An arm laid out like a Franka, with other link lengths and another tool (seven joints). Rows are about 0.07 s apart.
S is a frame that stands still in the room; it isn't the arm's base.
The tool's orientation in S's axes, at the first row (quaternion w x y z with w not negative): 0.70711 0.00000 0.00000 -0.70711
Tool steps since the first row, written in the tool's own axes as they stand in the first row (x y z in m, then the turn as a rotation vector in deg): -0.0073 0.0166 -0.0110 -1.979 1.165 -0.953; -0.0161 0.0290 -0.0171 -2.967 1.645 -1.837; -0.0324 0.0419 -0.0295 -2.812 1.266 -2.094; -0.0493 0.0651 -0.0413 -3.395 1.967 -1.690; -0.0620 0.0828 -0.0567 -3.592 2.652 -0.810; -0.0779 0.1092 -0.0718 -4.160 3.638 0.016; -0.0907 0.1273 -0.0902 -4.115 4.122 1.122
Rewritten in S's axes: 0.0166 0.0073 -0.0110 1.165 1.979 -0.953; 0.0290 0.0161 -0.0171 1.645 2.967 -1.837; 0.0419 0.0324 -0.0295 1.266 2.812 -2.094; 0.0651 0.0493 -0.0413 1.967 3.395 -1.690; 0.0828 0.0620 -0.0567 2.652 3.592 -0.810; 0.1092 0.0779 -0.0718 3.638 4.160 0.016; 0.1273 0.0907 -0.0902 4.122 4.115 1.122
